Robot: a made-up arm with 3 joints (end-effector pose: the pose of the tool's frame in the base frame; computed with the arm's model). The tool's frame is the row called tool.
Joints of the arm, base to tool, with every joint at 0 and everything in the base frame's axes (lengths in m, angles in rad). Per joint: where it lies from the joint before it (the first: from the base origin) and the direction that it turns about. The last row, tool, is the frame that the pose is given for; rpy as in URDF.
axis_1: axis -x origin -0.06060 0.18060 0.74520
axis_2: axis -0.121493 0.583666 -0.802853 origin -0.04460 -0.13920 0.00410
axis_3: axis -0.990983 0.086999 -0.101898 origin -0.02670 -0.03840 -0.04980
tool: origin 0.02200 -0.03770 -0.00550 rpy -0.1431 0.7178 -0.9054
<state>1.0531 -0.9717 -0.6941</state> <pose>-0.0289 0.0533 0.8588 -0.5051 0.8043 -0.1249</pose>
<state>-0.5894 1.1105 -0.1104</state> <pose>-0.1923 0.0431 0.6368 -1.6245 0.9734 -2.8837</pose>
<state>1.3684 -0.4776 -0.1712</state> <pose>-0.0649 0.0849 0.9326 -1.0063 -0.0562 -0.6459</pose>
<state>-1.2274 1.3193 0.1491</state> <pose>-0.1941 0.1203 0.5949 -2.4325 0.7180 3.0125</pose>
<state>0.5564 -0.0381 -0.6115</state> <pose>-0.1034 -0.0299 0.7932 -0.0583 0.7340 -0.7379</pose>
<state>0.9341 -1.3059 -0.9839</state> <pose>-0.0208 0.0687 0.8232 0.1562 1.0981 0.7026</pose>
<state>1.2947 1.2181 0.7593</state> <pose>-0.1759 0.1496 0.9118 0.0174 -0.9541 -2.9884</pose>
